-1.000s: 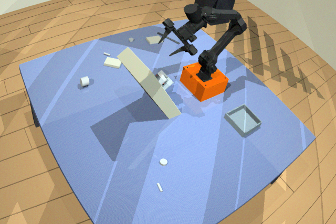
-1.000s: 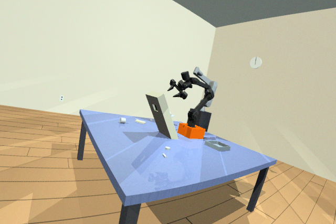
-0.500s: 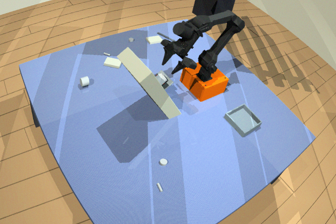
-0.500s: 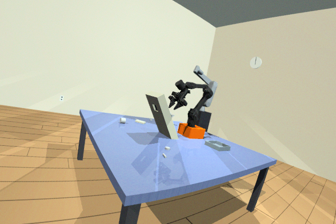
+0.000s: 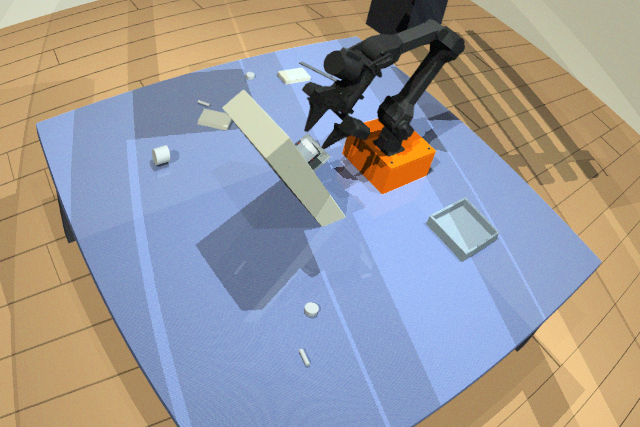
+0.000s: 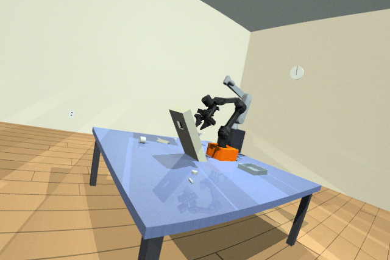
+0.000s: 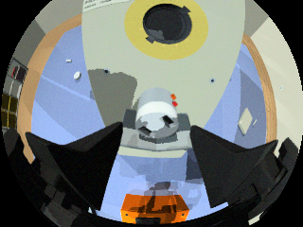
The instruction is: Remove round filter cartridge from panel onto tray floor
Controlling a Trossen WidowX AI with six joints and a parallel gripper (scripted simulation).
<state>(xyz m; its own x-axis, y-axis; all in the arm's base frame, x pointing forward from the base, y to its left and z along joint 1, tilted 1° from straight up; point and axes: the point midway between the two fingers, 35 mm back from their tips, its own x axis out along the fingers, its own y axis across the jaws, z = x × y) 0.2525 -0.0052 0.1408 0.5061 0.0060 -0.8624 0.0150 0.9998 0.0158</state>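
Right now my gripper tip is 30 mm above the white round filter cartridge and 10 mm short of it. Also, from my gripper tip: cream service panel: 60 mm ahead, 40 mm below; grey tray: 330 mm behind, 290 mm to the left, 190 mm below.
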